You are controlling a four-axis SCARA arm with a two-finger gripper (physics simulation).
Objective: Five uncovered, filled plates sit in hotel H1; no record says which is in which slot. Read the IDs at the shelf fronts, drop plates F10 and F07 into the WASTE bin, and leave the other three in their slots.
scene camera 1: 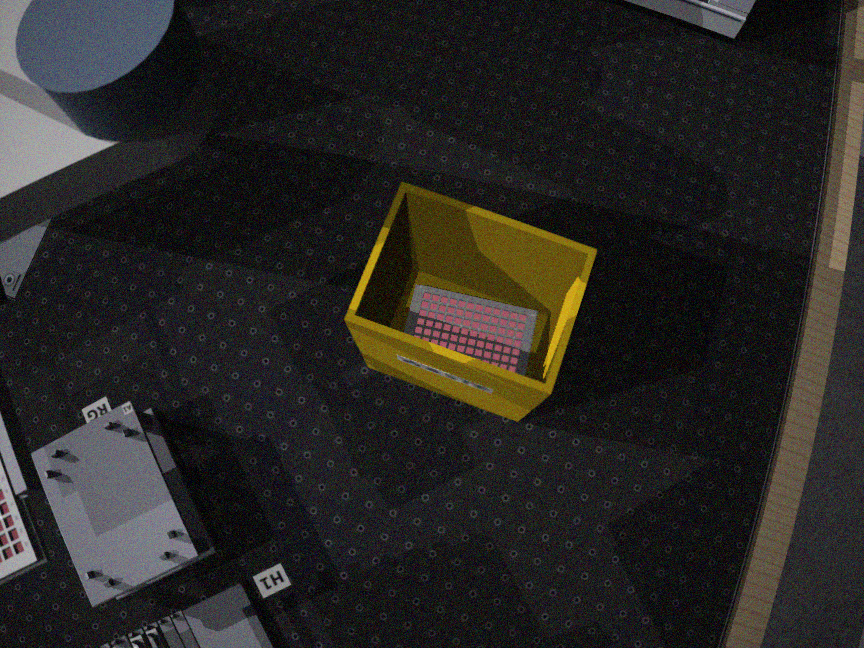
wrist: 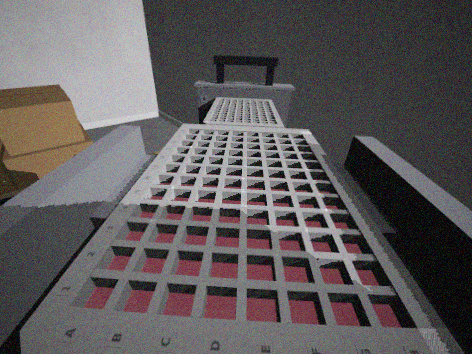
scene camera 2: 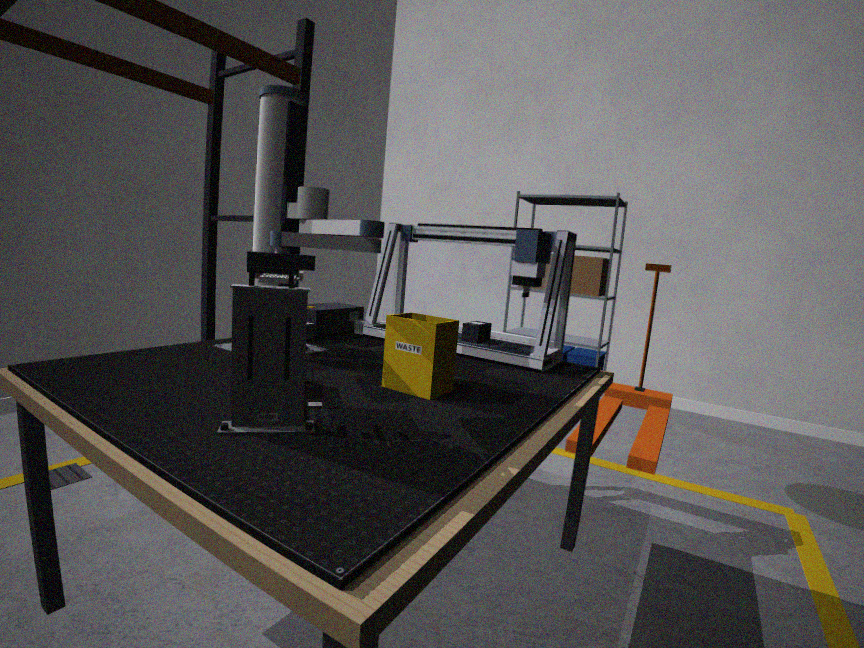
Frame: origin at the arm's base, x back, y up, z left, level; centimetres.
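Where they show: gripper, fingertip midpoint: (wrist: 244,150) (scene camera 2: 278,275).
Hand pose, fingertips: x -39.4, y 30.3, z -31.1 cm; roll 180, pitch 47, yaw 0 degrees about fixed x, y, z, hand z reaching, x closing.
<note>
Each offset is from my fingertips to the centre of the thing. "pt": to the spot under its first point.
In the wrist view my gripper (wrist: 244,150) is shut on a pale plate @(dx +1.6, dy -0.9, dz +1.5 cm) (wrist: 245,205) with pink-filled wells, held level between the fingers; its ID front does not show. Part of a pink-welled plate also shows at the left edge of scene camera 1. Another plate @(dx -12.7, dy -3.2, dz -11.7 cm) (wrist: 243,111) shows farther off in the wrist view, before a grey housing with a black handle @(pt dx -18.1, dy +2.4, dz -16.7 cm) (wrist: 245,61). The yellow WASTE bin @(dx -25.2, dy -19.1, dz +28.5 cm) (scene camera 1: 446,398) (scene camera 2: 408,366) stands upright, with a pink-welled plate @(dx -25.6, dy -27.7, dz +28.7 cm) (scene camera 1: 474,319) lying inside. Hotel H1 @(dx -15.6, dy -13.0, dz -14.5 cm) (scene camera 1: 226,617) (scene camera 2: 268,359) shows its dark back in scene camera 2; its shelf IDs cannot be read.
A grey stand (scene camera 1: 122,491) with black pegs and an RG label is beside the H1 label @(pt dx -15.2, dy -29.0, dz -0.7 cm) (scene camera 1: 271,580). The SCARA column (scene camera 2: 272,167) rises behind the hotel. A gantry frame (scene camera 2: 467,234) stands beyond the bin. The table has a wooden edge (scene camera 1: 799,418) (scene camera 2: 188,519).
</note>
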